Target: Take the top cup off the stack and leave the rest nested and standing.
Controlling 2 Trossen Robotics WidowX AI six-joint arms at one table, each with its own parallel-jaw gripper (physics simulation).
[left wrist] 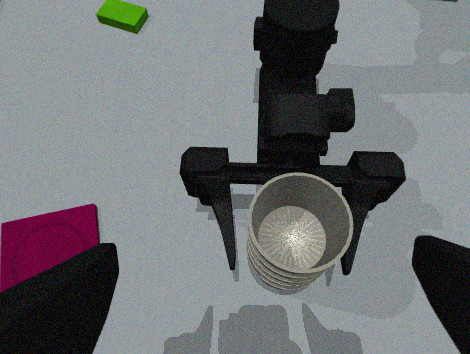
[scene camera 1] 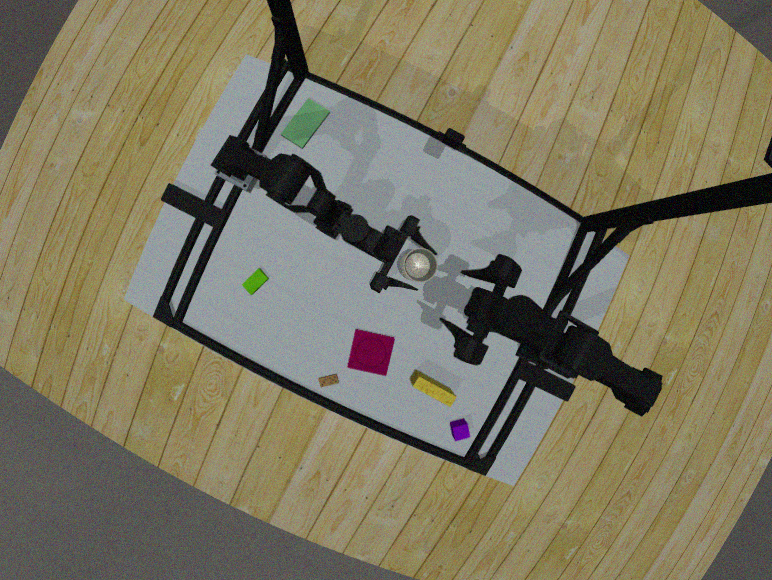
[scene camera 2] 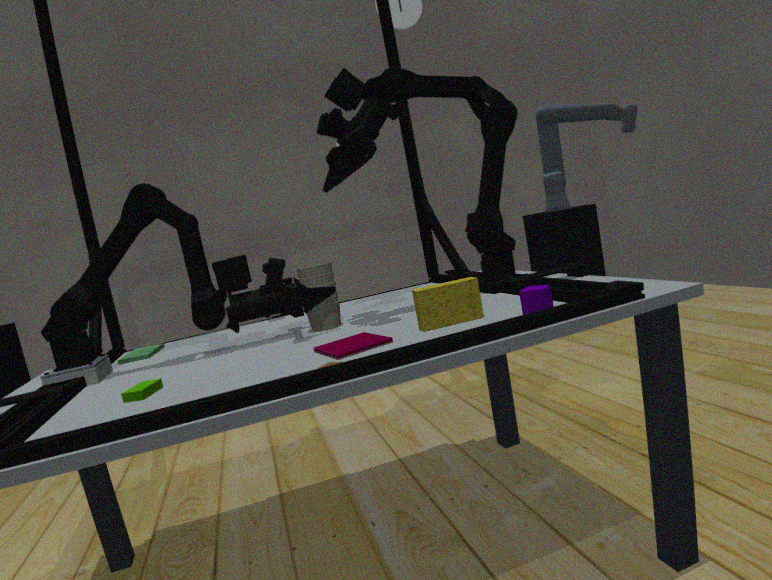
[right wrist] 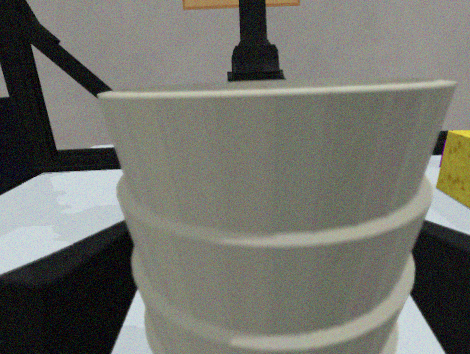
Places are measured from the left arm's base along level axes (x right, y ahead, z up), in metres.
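Where they show: left gripper, between the fingertips: (left wrist: 265,253) (scene camera 1: 451,295) (scene camera 2: 329,188); right gripper, between the fingertips: (left wrist: 288,271) (scene camera 1: 427,272) (scene camera 2: 331,287); left arm's base, origin of its link: (scene camera 2: 500,278); right arm's base, origin of its link: (scene camera 1: 239,164) (scene camera 2: 75,364).
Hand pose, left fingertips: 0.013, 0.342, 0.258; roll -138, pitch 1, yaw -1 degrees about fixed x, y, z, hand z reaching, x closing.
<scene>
Each offset is from my left fingertips to the top centre of the thing, as dx, dy, dz. "*": to the spot under its first point. Level surfaces: height alone.
A stack of several nested beige cups {+0.037, +0.055, -0.145} (scene camera 1: 417,264) (scene camera 2: 320,299) (left wrist: 300,228) (right wrist: 269,158) stands upright near the middle of the grey table {dz -0.279} (scene camera 1: 297,311). My right gripper (scene camera 1: 425,268) (scene camera 2: 325,296) (left wrist: 288,271) is open and low, with one finger on each side of the stack, not pressing on it. In the right wrist view the upper cups fill the picture. My left gripper (scene camera 1: 453,297) (scene camera 2: 331,181) is open and empty, high above the table and a little to the right of the stack in scene camera 1.
A flat magenta square {* -0.198, +0.063, -0.271} (scene camera 1: 371,351) (scene camera 2: 353,344) (left wrist: 75,230), a yellow block {-0.219, -0.111, -0.209} (scene camera 1: 433,388) (scene camera 2: 447,303), a purple cube {-0.301, -0.233, -0.239} (scene camera 1: 460,429) (scene camera 2: 536,298) and a small tan block {-0.312, +0.132, -0.271} (scene camera 1: 329,380) lie towards the front edge. A lime block {-0.157, +0.398, -0.264} (scene camera 1: 255,281) (scene camera 2: 142,389) (left wrist: 122,15) and a pale green slab {+0.262, +0.454, -0.269} (scene camera 1: 306,122) lie left.
</scene>
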